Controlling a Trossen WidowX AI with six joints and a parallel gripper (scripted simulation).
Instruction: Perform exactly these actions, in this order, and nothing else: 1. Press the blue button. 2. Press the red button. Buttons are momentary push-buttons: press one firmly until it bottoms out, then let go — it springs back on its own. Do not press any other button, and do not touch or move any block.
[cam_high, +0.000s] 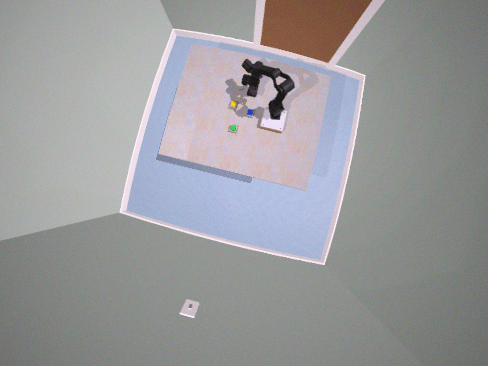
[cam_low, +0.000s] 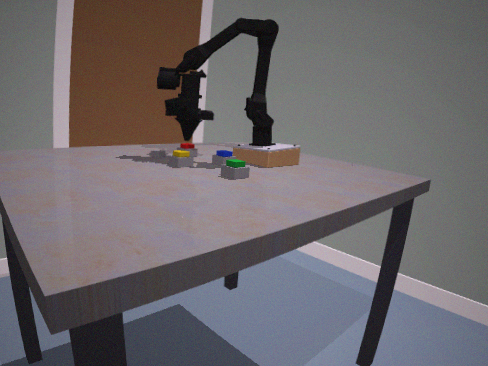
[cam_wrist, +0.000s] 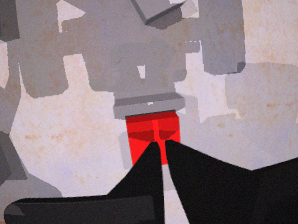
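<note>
Right now the red button is 20 mm below my gripper tip. From my gripper tip the other things lie so: blue button 170 mm to the left, 20 mm below, 10 mm ahead; yellow button 130 mm ahead, 120 mm to the left, 20 mm below; small grey block 90 mm ahead, 40 mm below, 30 mm to the right.
</note>
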